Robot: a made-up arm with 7 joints.
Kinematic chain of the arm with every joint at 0, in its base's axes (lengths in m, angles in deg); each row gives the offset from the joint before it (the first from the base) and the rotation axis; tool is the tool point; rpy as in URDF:
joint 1: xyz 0 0 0.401 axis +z
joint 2: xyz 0 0 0 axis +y
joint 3: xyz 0 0 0.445 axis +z
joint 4: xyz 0.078 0 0 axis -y
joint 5: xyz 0.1 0 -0.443 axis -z
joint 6: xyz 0 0 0 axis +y
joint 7: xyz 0.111 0 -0.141 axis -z
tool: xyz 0 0 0 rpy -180 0 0
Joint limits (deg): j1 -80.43..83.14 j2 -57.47..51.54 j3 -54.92..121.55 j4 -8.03..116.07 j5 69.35..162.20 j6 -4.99..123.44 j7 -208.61..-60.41
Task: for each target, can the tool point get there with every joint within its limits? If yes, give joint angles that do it. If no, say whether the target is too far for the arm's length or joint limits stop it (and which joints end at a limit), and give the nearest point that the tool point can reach.
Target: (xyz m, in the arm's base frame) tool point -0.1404 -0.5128 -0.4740
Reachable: no: joint limits stop it (at a limit: joint 1, joint 2, joint 5) | nearest point -0.0587 -0.4611 -0.0022 | short by 0.482 m
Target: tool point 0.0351 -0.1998 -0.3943
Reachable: no: joint limits stop it (at a limit: joint 2, joint 5) | nearest point 0.0480 -0.2734 -0.0052 | short by 0.396 m
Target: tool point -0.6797 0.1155 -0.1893
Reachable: no: joint limits stop it (at a limit: joint 2, joint 3) | nearest point -0.5749 0.0977 0.1445 | short by 0.350 m
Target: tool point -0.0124 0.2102 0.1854
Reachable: yes | joints 10.74 36.45 57.65 8.16 120.70 32.72 -109.28
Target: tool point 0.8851 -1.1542 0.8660
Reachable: no: too far | nearest point 0.5942 -0.7749 0.7132 | short by 0.502 m
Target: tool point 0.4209 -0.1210 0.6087
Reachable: yes | joints -47.72 -16.13 7.74 34.42 91.23 111.64 -83.59
